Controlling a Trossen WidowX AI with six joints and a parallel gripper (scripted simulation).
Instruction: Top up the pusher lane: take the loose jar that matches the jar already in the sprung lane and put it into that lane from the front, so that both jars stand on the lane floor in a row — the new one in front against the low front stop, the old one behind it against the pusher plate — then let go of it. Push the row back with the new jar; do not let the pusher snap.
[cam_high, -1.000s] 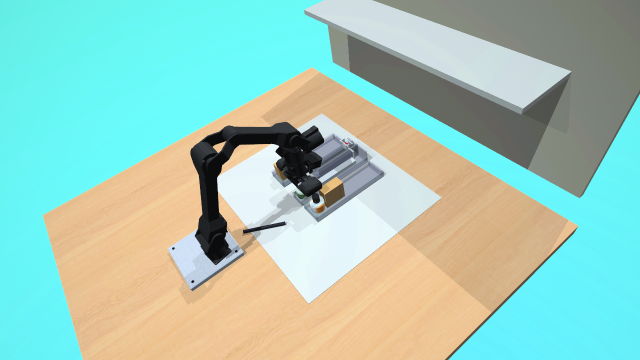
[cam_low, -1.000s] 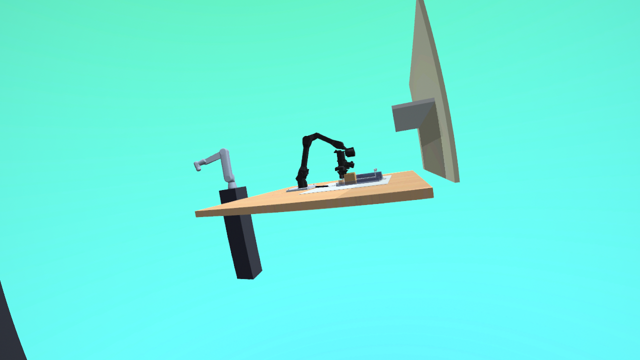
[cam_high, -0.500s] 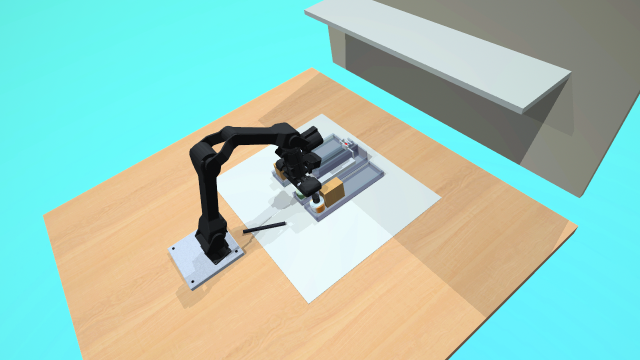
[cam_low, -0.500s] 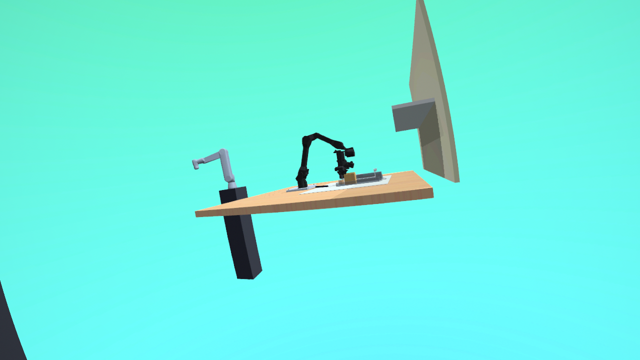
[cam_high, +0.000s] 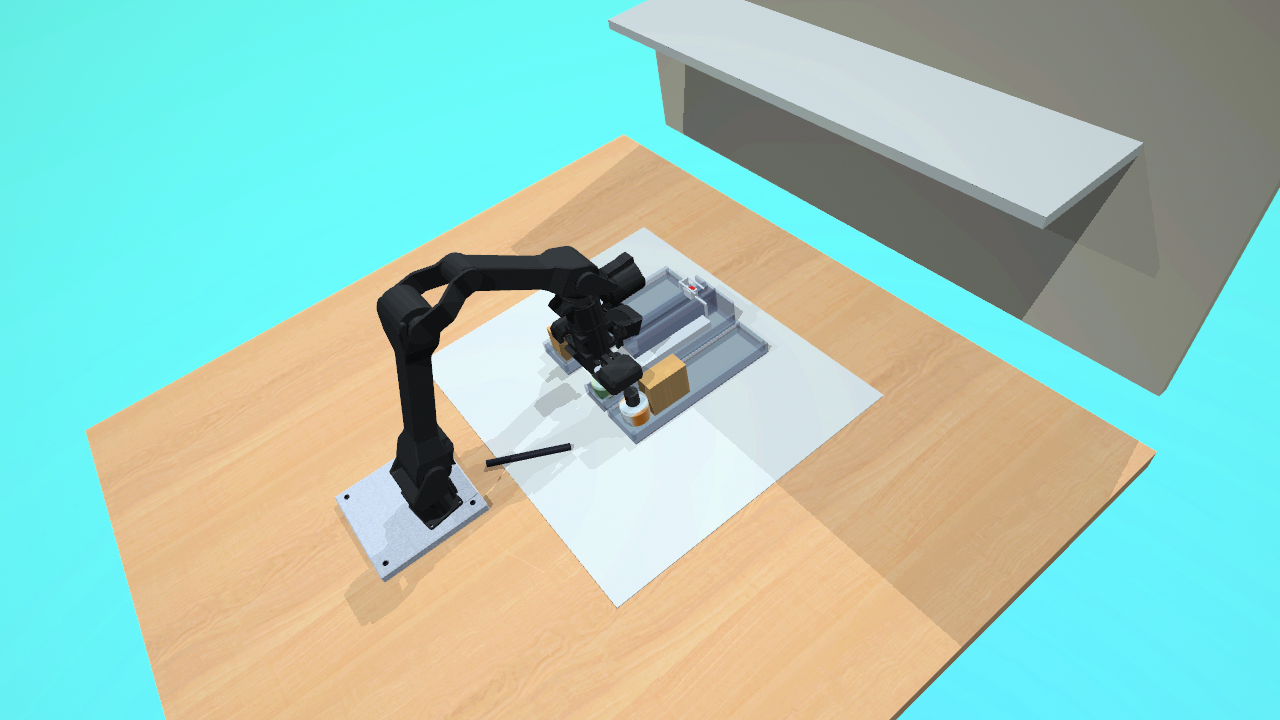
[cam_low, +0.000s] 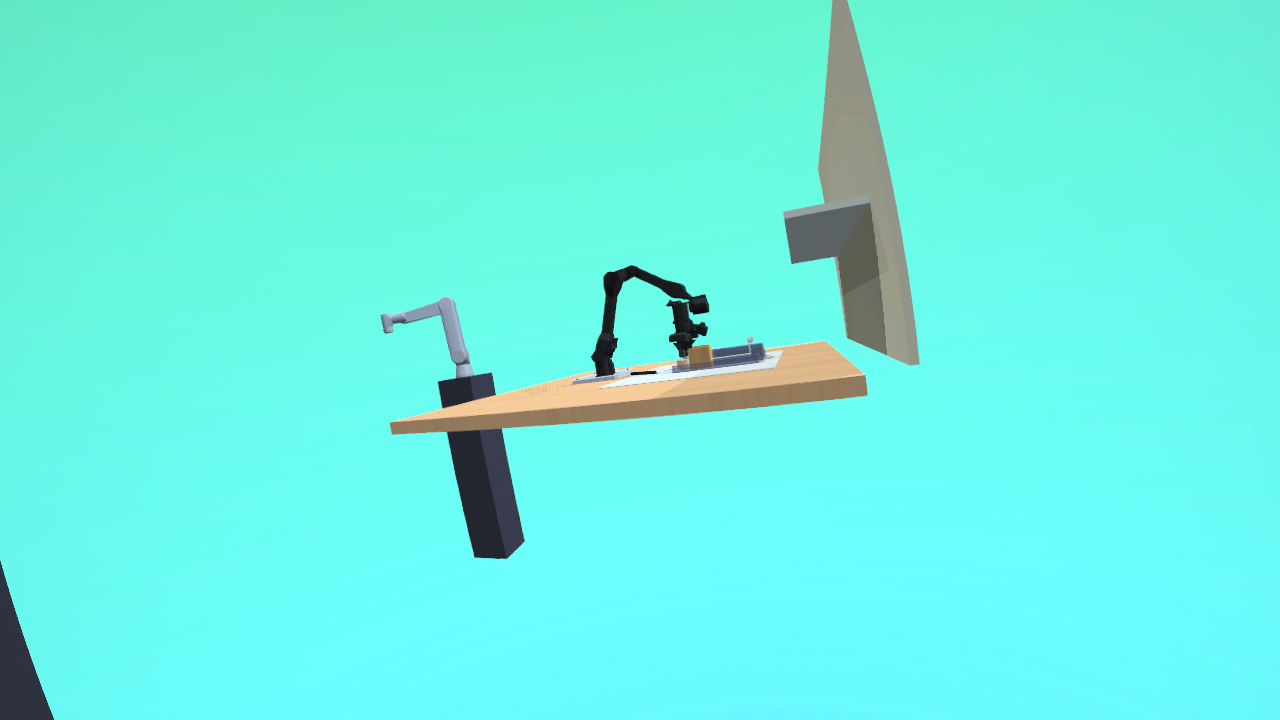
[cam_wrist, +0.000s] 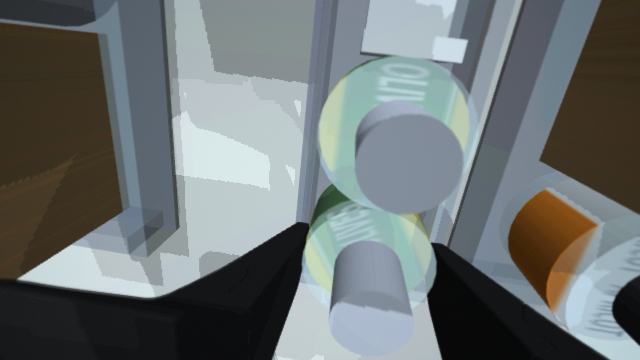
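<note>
Now: the apricot jar 8 cm to the right of my gripper tip, 1 cm behind it and 1 cm above it. The rest, counted from my gripper tip: black rod (17 cm behind, 2 cm below, 1 cm to the left); then shelf (50 cm ahead, 34 cm above, 7 cm to the right); then pale pusher plate (15 cm ahead, 2 cm above, 1 cm to the left).
</note>
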